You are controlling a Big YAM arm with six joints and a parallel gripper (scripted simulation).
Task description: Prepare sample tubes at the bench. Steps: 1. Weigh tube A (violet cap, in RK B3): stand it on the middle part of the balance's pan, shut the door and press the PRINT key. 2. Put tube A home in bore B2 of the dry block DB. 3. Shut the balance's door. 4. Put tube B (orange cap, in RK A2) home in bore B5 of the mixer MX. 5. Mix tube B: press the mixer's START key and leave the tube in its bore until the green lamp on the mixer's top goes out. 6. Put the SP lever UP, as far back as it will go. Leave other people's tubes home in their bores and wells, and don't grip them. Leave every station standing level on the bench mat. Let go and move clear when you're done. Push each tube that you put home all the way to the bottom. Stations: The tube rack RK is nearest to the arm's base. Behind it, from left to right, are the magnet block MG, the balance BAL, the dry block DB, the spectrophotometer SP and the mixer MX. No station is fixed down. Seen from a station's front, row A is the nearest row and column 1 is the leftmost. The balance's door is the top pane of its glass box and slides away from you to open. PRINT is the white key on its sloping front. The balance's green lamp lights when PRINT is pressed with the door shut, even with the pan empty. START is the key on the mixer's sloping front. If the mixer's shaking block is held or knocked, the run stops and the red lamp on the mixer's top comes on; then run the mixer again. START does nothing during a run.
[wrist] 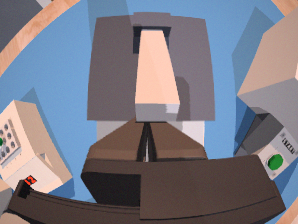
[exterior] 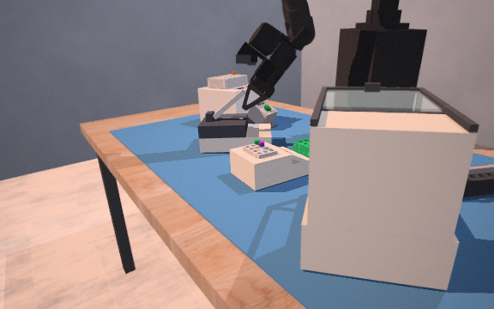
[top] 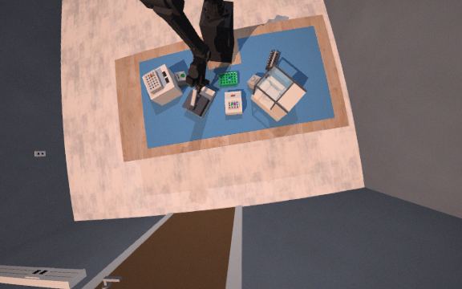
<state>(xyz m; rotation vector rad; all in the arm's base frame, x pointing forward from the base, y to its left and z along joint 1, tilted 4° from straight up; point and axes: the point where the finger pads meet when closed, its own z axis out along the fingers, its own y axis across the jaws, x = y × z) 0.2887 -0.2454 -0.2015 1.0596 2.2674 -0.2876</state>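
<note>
My gripper is now 4 cm to the left of the spectrophotometer lever, 3 cm short of it and 1 cm below it. The rest, counted from my hand: dry block 19 cm to the left, 12 cm ahead, 8 cm below; then blue-capped tube 22 cm to the left, 9 cm below, 5 cm behind; then mixer's start key 19 cm behind, 8 cm to the right, 5 cm below.
</note>
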